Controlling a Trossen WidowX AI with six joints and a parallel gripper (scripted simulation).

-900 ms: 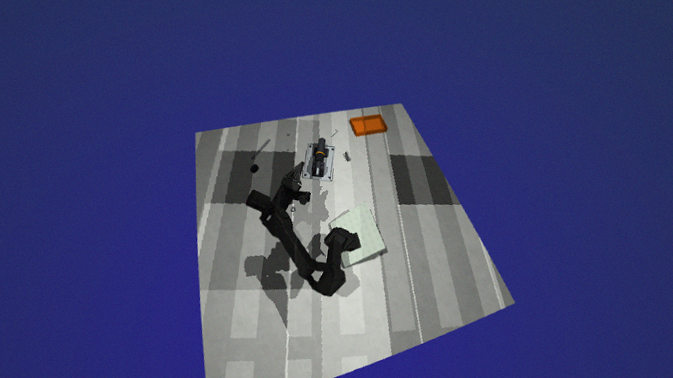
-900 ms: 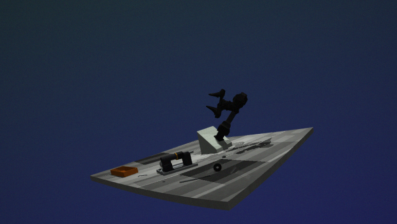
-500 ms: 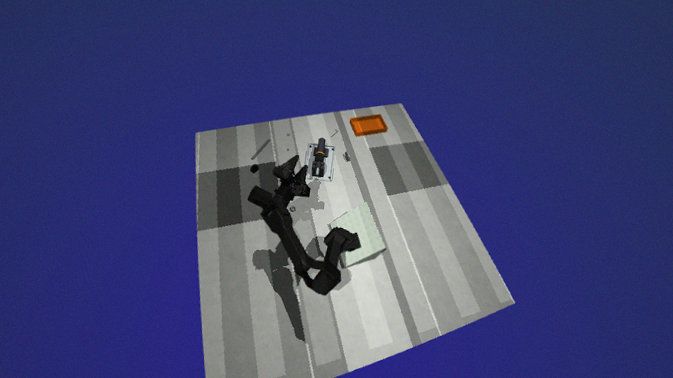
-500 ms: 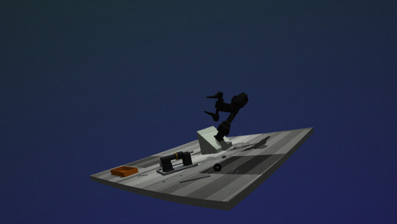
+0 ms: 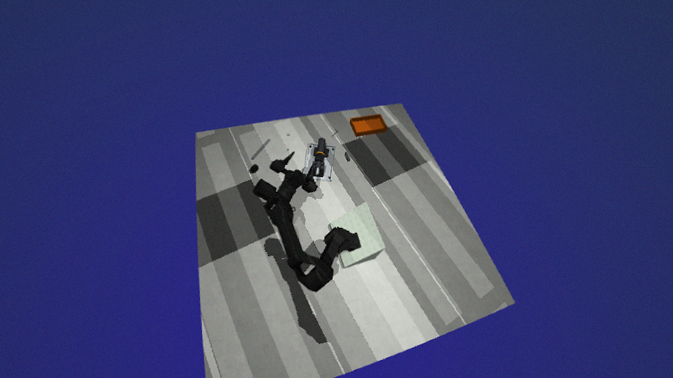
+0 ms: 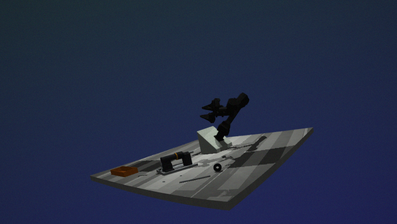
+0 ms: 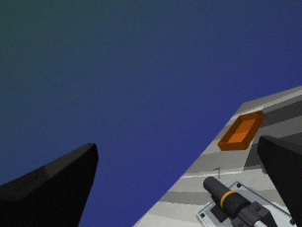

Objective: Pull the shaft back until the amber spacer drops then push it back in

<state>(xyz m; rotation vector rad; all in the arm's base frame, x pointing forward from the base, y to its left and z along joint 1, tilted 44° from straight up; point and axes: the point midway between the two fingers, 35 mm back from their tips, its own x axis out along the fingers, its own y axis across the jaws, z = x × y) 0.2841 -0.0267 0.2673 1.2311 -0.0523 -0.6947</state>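
Right now my gripper tip is 24 cm above the grey shaft, 14 cm short of it and 10 cm to the left of it. Also, from my gripper tip: orange tray (47 cm to the right, 40 cm ahead, 31 cm below); thin amber spacer (24 cm below, 18 cm ahead, 11 cm to the right).
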